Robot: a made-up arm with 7 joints.
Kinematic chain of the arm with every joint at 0, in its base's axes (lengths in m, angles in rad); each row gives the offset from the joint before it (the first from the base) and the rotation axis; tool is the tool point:
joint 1: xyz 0 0 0 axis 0 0.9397 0.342
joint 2: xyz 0 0 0 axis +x
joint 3: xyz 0 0 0 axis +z
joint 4: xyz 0.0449 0 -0.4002 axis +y
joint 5: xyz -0.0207 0 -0.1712 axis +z
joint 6: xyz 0 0 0 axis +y
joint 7: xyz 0 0 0 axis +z
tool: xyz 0 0 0
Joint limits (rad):
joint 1: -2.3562..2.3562
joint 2: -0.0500..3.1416
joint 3: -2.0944..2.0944
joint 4: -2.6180..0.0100
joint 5: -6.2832..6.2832
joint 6: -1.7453..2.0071
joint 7: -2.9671..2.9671
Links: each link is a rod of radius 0.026 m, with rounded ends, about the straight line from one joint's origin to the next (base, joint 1, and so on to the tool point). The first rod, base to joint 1, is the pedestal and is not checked.
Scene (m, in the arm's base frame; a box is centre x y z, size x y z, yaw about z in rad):
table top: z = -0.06
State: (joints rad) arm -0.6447 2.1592 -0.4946 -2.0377 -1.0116 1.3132 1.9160
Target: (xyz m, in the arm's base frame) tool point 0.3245 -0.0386 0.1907
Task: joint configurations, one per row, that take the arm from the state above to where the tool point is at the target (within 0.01 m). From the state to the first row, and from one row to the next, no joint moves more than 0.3 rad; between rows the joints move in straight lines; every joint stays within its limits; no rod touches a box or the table.
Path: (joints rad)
1: -0.8521 1.8874 -0.5303 -2.0625 -1.0116 1.3132 1.9160
2: -1.0595 1.6155 -0.5659 -2.0872 -1.0116 1.3132 1.9160
3: -1.2669 1.3437 -0.6016 -2.1120 -1.0116 1.3132 1.9160
4: -1.4743 1.0718 -0.6372 -2.1368 -1.0116 1.3132 1.9160
5: -1.6816 0.8000 -0.6729 -2.1615 -1.0116 1.3132 1.9160

